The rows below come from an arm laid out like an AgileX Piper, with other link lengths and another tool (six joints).
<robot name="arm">
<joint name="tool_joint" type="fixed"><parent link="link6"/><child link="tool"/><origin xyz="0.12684 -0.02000 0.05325" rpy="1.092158 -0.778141 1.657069"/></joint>
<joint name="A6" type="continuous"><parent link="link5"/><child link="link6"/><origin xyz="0.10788 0.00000 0.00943" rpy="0.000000 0.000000 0.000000"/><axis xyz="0.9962 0 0.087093"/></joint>
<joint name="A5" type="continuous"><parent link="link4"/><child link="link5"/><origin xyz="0.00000 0.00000 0.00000" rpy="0.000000 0.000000 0.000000"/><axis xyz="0 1 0"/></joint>
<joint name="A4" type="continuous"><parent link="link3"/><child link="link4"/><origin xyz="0.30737 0.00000 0.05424" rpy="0.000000 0.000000 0.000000"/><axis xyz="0.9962 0 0.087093"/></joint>
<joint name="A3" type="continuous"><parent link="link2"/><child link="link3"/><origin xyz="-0.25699 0.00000 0.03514" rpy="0.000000 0.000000 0.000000"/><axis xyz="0 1 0"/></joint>
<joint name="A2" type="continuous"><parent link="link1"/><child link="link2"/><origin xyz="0.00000 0.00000 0.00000" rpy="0.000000 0.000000 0.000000"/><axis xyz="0 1 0"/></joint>
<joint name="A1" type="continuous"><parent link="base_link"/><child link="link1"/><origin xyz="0.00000 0.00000 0.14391" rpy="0.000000 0.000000 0.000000"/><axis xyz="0 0 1"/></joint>
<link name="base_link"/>
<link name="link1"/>
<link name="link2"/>
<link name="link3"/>
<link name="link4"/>
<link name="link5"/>
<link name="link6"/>
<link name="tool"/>
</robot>
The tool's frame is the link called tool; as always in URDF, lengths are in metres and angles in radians. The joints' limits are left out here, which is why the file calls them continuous.
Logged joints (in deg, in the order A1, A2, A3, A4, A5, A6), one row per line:
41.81, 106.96, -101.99, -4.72, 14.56, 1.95
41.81, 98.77, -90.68, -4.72, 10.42, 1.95
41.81, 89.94, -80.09, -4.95, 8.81, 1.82
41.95, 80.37, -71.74, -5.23, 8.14, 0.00
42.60, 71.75, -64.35, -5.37, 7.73, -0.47
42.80, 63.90, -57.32, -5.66, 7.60, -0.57
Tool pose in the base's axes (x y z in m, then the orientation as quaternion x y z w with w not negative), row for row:
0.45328, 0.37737, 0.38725, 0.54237, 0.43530, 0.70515, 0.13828
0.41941, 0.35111, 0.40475, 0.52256, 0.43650, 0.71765, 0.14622
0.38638, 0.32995, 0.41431, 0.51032, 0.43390, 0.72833, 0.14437
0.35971, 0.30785, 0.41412, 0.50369, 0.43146, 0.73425, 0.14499
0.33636, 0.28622, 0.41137, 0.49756, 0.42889, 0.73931, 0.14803
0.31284, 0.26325, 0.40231, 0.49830, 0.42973, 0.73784, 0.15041
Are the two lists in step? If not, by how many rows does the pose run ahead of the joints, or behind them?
The pose runs 2 rows ahead of the joints: the pose in row i belongs to the joints in row i + 2.
